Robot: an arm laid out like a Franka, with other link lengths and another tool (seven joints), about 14 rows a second.
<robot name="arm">
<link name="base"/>
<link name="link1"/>
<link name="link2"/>
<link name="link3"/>
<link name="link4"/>
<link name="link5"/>
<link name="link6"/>
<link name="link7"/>
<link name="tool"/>
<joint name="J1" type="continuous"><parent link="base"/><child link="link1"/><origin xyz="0.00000 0.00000 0.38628" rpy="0.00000 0.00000 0.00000"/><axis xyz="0 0 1"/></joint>
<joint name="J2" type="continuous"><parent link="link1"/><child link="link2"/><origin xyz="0.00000 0.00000 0.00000" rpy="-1.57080 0.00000 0.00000"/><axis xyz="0 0 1"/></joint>
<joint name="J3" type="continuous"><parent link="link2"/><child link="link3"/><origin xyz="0.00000 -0.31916 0.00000" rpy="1.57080 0.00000 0.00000"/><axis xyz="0 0 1"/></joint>
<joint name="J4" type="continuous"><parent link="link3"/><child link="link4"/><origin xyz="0.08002 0.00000 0.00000" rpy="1.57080 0.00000 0.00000"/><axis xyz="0 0 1"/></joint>
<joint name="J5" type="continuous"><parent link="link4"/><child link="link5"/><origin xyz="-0.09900 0.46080 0.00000" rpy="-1.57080 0.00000 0.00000"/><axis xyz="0 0 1"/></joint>
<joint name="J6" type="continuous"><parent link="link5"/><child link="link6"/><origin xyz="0.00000 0.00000 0.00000" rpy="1.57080 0.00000 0.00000"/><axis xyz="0 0 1"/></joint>
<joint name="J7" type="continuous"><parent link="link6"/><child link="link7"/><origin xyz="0.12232 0.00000 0.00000" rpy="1.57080 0.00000 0.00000"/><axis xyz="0 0 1"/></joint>
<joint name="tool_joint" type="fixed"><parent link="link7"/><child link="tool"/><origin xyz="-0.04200 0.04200 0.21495" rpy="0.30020 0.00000 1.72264"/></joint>
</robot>
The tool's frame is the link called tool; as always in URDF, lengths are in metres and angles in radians. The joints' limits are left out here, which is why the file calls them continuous.
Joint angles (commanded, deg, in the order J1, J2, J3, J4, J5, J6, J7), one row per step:
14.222 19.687 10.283 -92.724 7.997 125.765 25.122
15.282 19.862 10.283 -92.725 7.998 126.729 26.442
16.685 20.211 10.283 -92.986 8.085 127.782 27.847
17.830 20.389 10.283 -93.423 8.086 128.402 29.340
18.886 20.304 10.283 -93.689 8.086 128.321 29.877
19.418 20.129 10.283 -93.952 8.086 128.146 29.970
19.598 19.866 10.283 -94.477 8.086 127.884 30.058
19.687 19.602 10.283 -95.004 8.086 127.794 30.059
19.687 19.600 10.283 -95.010 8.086 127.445 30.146
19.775 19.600 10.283 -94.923 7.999 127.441 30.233
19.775 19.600 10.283 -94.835 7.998 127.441 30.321
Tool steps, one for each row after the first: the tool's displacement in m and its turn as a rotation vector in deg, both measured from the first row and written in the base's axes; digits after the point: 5 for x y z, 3 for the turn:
-0.00355 0.01472 -0.00026 0.503 -0.372 -0.382
-0.01050 0.03344 -0.00522 0.982 -0.349 -0.534
-0.01852 0.04811 -0.01056 1.205 0.053 -0.904
-0.02703 0.06037 -0.01222 1.150 0.430 -0.331
-0.03228 0.06596 -0.01291 1.018 0.680 0.159
-0.03676 0.06682 -0.01525 0.749 1.146 0.331
-0.04006 0.06672 -0.01727 0.541 1.437 0.464
-0.04127 0.06637 -0.01796 0.401 1.772 0.443
-0.04140 0.06744 -0.01710 0.383 1.682 0.479
-0.04104 0.06768 -0.01621 0.437 1.628 0.390

